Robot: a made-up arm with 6 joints.
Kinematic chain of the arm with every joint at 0, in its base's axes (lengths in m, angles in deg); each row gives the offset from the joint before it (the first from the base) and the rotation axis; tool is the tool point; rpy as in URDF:
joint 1: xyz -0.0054 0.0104 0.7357 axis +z
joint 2: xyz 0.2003 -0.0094 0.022 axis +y
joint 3: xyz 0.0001 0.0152 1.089 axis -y
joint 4: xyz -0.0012 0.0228 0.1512 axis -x
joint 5: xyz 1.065 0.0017 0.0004 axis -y
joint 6: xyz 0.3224 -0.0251 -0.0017 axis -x
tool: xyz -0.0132 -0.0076 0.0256 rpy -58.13 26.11 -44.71
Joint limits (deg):
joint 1: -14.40..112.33
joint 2: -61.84..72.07
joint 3: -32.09..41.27
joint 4: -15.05..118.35
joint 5: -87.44..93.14
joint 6: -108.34..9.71
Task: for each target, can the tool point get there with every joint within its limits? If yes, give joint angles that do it. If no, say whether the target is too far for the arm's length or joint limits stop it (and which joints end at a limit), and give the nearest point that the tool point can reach.
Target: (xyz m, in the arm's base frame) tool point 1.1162 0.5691 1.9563
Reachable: yes | joints 16.38 -13.54 -20.92 62.66 52.95 -95.89
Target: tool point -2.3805 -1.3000 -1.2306
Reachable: no: too far | nearest point -0.6547 0.8269 -0.0985 | short by 2.964 m
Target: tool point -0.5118 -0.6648 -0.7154
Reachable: no: joint limits stop it (at a limit: joint 1, joint 2, joint 3) | nearest point 0.8131 -0.3142 -0.1034 | short by 1.501 m
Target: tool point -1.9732 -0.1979 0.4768
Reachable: no: joint limits stop it (at a limit: joint 1, joint 3, joint 5) | nearest point -0.6986 0.8498 0.0928 | short by 1.694 m
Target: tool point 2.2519 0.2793 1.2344
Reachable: yes | joints 3.97 42.41 21.31 100.63 10.74 -19.98
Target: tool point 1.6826 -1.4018 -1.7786
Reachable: no: too far | nearest point 1.4947 -0.4931 -0.2161 | short by 1.817 m
